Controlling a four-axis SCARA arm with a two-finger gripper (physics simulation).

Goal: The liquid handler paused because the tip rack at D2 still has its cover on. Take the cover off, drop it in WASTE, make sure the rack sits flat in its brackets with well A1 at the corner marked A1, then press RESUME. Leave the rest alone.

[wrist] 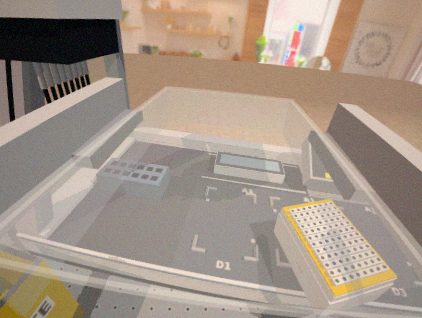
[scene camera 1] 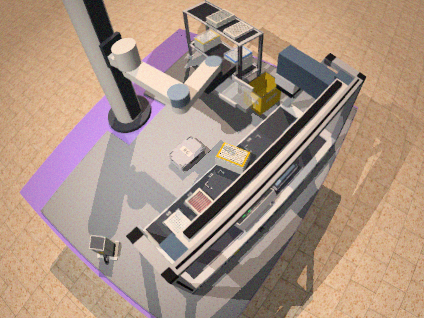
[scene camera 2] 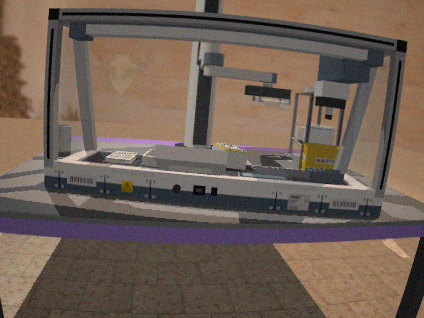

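Seen in the pictures: gripper, fingertip midpoint: (wrist: 227, 109) (scene camera 1: 244, 97) (scene camera 2: 275, 100); arm's base, link origin: (scene camera 1: 129, 114).
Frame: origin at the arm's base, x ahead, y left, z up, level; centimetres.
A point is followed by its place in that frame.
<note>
My gripper (scene camera 1: 237, 93) @(x 59.9, y 19.6, z 30.7 cm) (scene camera 2: 270, 101) @(x 59.9, y 19.6, z 30.7 cm) (wrist: 227, 109) @(x 59.9, y 19.6, z 30.7 cm) is shut on the clear cover (scene camera 1: 231, 96) @(x 55.1, y 17.0, z 30.8 cm) (wrist: 225, 112) @(x 59.7, y 19.7, z 30.6 cm), held high off the rack. In scene camera 1 the cover overlaps the left side of the yellow WASTE bin (scene camera 1: 267, 100) @(x 61.5, y 39.8, z 9.7 cm) (scene camera 2: 320, 156) (wrist: 37, 295); in scene camera 2 it is left of and above the bin. The uncovered yellow-rimmed tip rack (scene camera 1: 233, 155) (scene camera 2: 231, 148) (wrist: 337, 245) is at D2, tilted and skewed, with bracket corners showing beside it. Its A1 well cannot be told. The screen panel (wrist: 325, 188) is mostly behind the right finger; RESUME is not readable.
A white box (scene camera 1: 187, 151) @(x 44.6, y -3.8, z 6.3 cm) lies beside the deck. A red-topped plate (scene camera 1: 200, 200) @(x 63.9, y -20.2, z 8.0 cm) and a white plate (scene camera 1: 177, 221) @(x 61.4, y -33.0, z 7.5 cm) sit on the deck. A blue-grey tube block (wrist: 134, 175) and a trough (wrist: 249, 166) show through the cover. A shelf rack (scene camera 1: 261, 55) @(x 48.3, y 56.4, z 21.5 cm) stands behind the bin.
</note>
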